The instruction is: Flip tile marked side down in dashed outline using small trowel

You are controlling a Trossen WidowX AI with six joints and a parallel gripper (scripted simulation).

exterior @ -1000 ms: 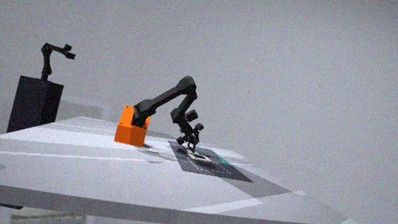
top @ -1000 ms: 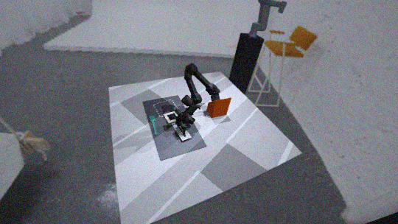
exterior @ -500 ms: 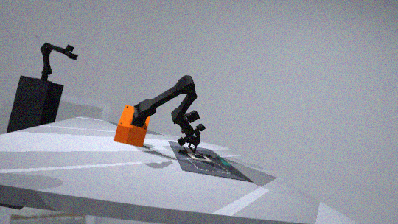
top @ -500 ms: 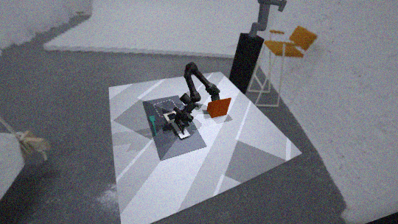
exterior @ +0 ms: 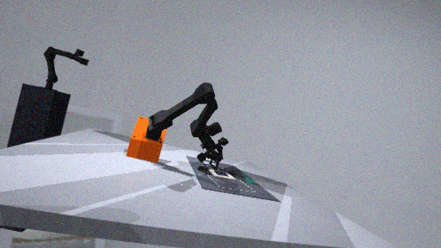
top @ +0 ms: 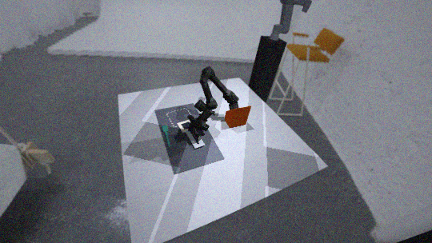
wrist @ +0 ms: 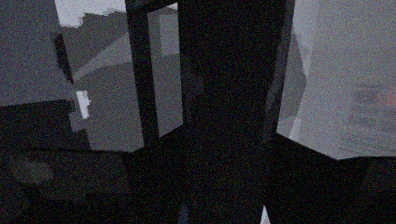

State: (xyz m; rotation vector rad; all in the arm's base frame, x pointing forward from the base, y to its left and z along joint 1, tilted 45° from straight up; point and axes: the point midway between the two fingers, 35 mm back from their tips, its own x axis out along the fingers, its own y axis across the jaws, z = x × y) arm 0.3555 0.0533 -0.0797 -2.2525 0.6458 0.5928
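Now: gripper tip 20 mm short of the dark mat, 60 mm to the left of it and 70 mm above it. From my gripper tip the other things lie so: teal trowel (160 mm ahead, 70 mm to the right, 50 mm below); then tile (110 mm to the right, 50 mm below).
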